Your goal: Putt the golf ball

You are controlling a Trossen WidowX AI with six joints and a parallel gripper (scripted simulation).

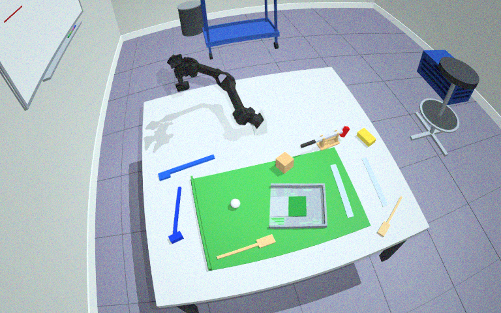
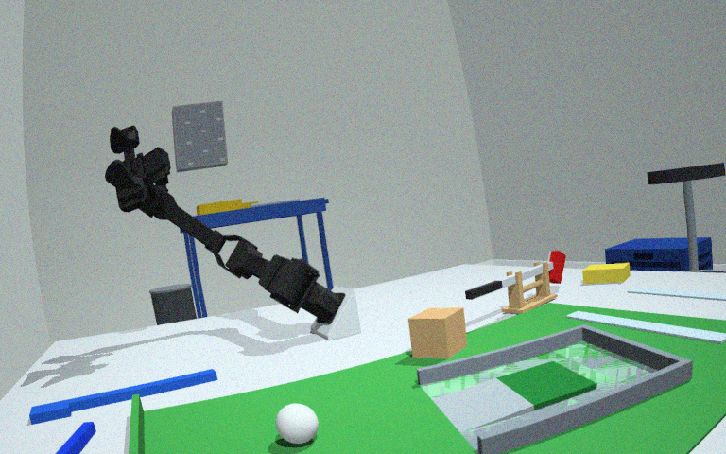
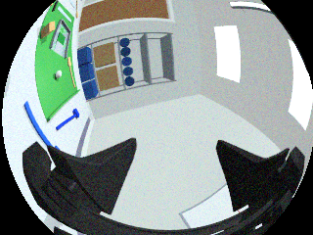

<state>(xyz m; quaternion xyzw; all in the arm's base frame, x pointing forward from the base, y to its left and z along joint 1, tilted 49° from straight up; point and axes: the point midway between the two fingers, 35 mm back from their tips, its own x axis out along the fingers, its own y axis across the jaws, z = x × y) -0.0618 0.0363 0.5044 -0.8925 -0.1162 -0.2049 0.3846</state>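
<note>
Right now my gripper tip is 290 mm short of the wooden stand, 670 mm to the right of it and 380 mm above it. Also, from my gripper tip: yellow block 330 mm ahead, 900 mm to the left, 400 mm below; then brown box 350 mm ahead, 400 mm to the left, 380 mm below; then white golf ball 480 mm ahead, 120 mm to the left, 390 mm below.
</note>
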